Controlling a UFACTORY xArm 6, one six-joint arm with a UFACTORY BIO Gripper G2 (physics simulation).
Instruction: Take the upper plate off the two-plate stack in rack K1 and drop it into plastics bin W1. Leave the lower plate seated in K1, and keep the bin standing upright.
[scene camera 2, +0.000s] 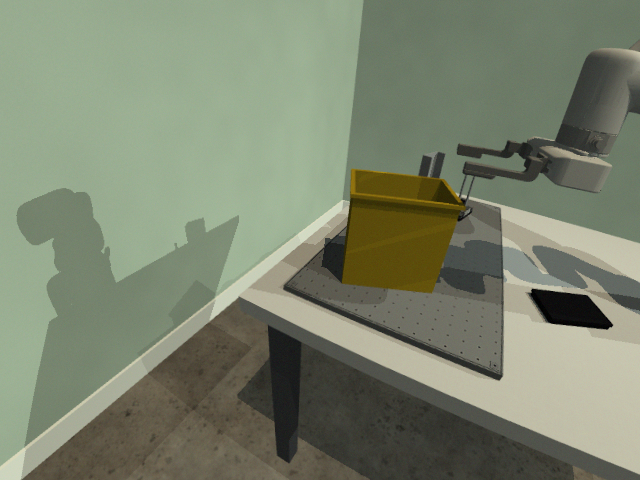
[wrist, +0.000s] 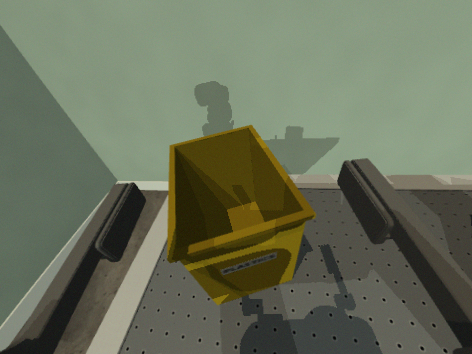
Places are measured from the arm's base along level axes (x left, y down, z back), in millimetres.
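Pixels of known places: end effector, tool point: (scene camera 2: 473, 159) (wrist: 236, 209).
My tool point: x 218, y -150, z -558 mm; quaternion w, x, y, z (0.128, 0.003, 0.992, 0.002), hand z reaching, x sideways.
Ahead of a thing's pixels: the offset from my tool point to its middle. "pt": to the spot under its first point. Level surfaces: height alone.
The yellow plastics bin W1 @[dx +48, dy +150, dz -95 mm] (scene camera 2: 400, 242) (wrist: 270, 275) stands upright on the perforated board. Its label faces the wrist camera, and no plate shows in the visible part of its inside. A black plate @[dx -77, dy +245, dz +260 mm] (scene camera 2: 571, 308) lies flat on the white table in the scene view, to the right of the board and outside the bin. Whether it is face up cannot be told. My gripper (scene camera 2: 471, 160) (wrist: 243, 211) is open and empty. It is above and behind the bin in the scene view, with its fingers spread either side of the bin in the wrist view. Rack K1 and the lower plate cannot be made out.
The perforated board @[dy +239 mm] (scene camera 2: 454, 330) (wrist: 175, 320) lies on the white table @[dy +252 mm] (scene camera 2: 558, 382). A grey upright part @[pt dx -330, dy +116, dz -150 mm] (scene camera 2: 426, 165) stands behind the bin. A thin wire-like frame @[pt dx -387, dy +196, dz -19 mm] (scene camera 2: 467, 198) stands at the bin's back right, below the fingers. A green wall (scene camera 2: 206, 103) rises beside the table.
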